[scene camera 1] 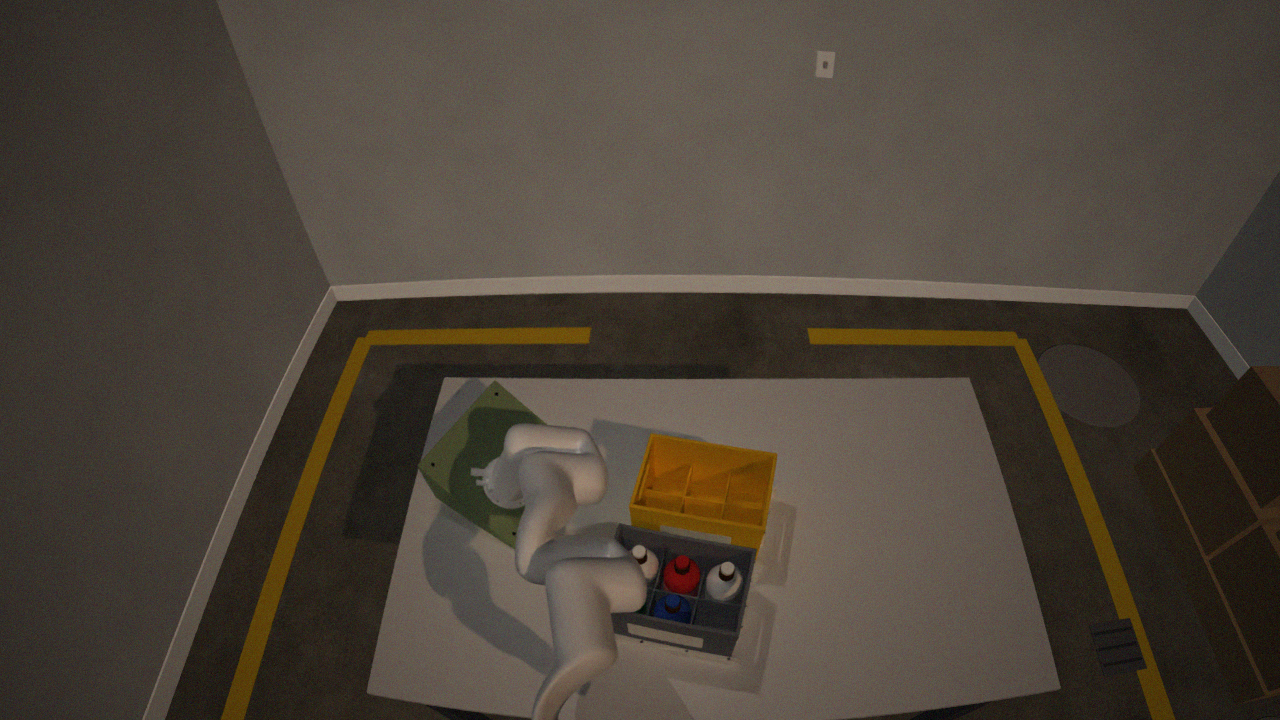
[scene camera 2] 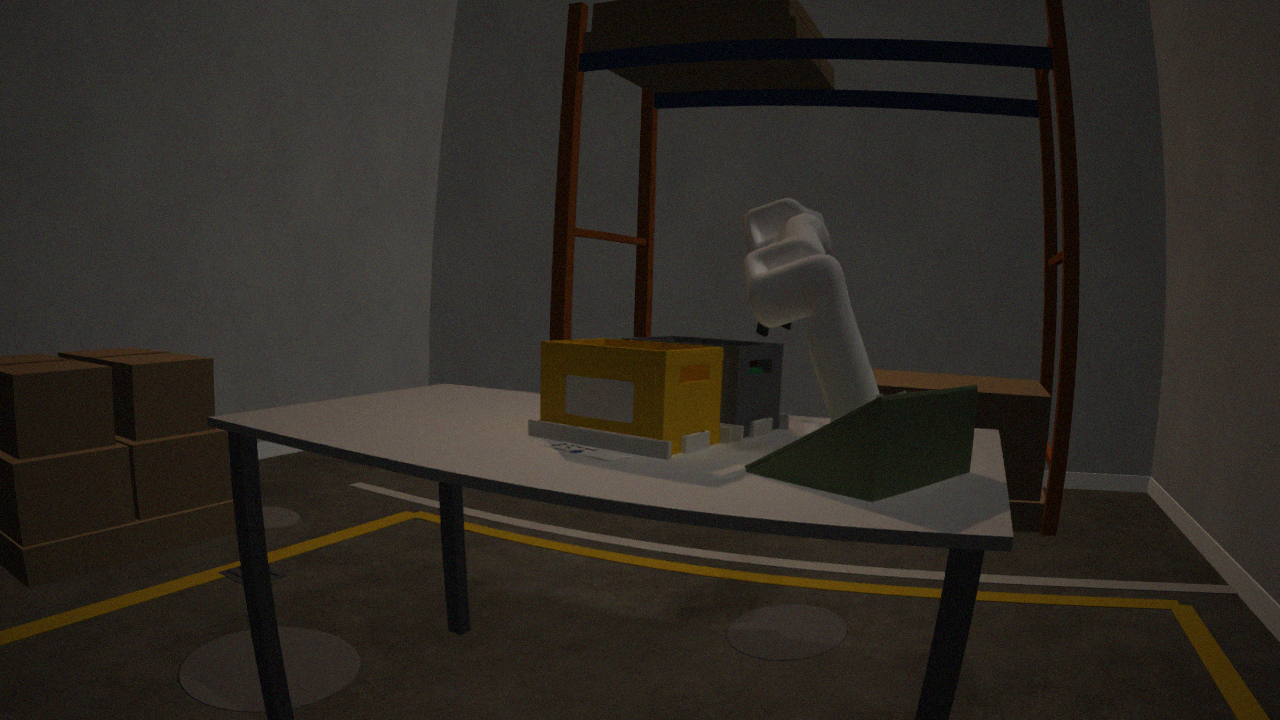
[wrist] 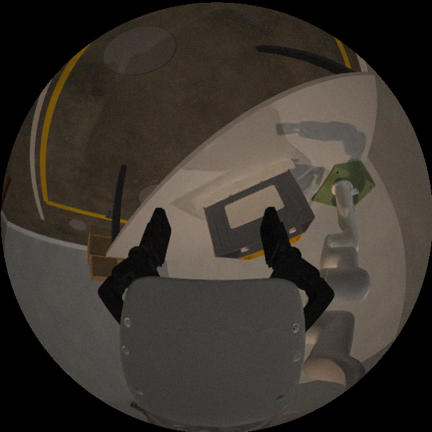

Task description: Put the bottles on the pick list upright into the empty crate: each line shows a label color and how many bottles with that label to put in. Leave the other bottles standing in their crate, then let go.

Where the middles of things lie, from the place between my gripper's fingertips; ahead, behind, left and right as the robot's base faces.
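Blue bottle (scene camera 1: 673,607): my gripper is 280 mm to the right of it, 110 mm short of it and 100 mm above it. Red bottle (scene camera 1: 681,575): 360 mm to the left of my hand, 150 mm ahead of it and 100 mm below it. Going by their middles, the blue bottle is the nearest to my gripper of the things named here.
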